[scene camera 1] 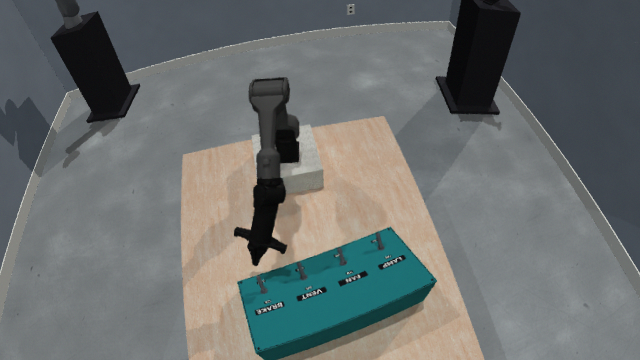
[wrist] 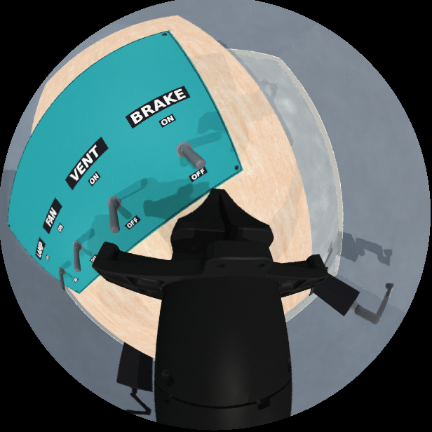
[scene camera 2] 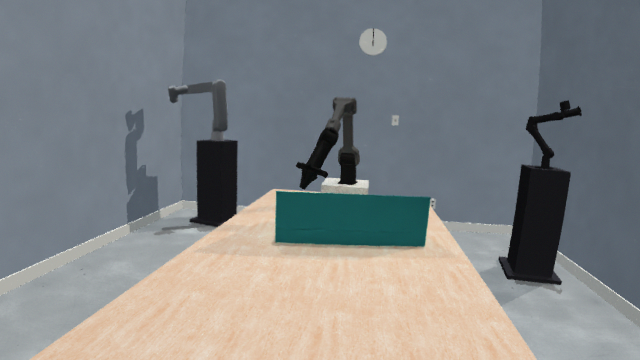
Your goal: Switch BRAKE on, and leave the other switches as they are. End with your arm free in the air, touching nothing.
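Note:
A teal switch box (scene camera 1: 345, 310) (scene camera 2: 350, 220) (wrist: 90, 105) stands on the table, with four labelled levers in a row. The BRAKE lever (scene camera 1: 262, 285) (wrist: 192, 155) leans toward its OFF label. The VENT lever (scene camera 1: 302, 271) (wrist: 114, 215), the FAN lever (scene camera 1: 342, 256) (wrist: 77, 256) and the LAMP lever (scene camera 1: 380, 241) (wrist: 62, 278) lean toward the same edge of the box, the OFF side. My gripper (scene camera 1: 256, 261) (scene camera 2: 303, 186) (wrist: 216, 197) is shut and empty. It hangs in the air just off the box's edge near BRAKE, apart from the levers.
The box stands on a wooden table (scene camera 1: 210, 200) (scene camera 2: 320, 300). My arm's base is on a pale block (scene camera 1: 305, 177) (scene camera 2: 345, 186) at the table's far end. Two black pedestals (scene camera 1: 92, 65) (scene camera 1: 480, 60) with other arms stand on the floor beyond the table.

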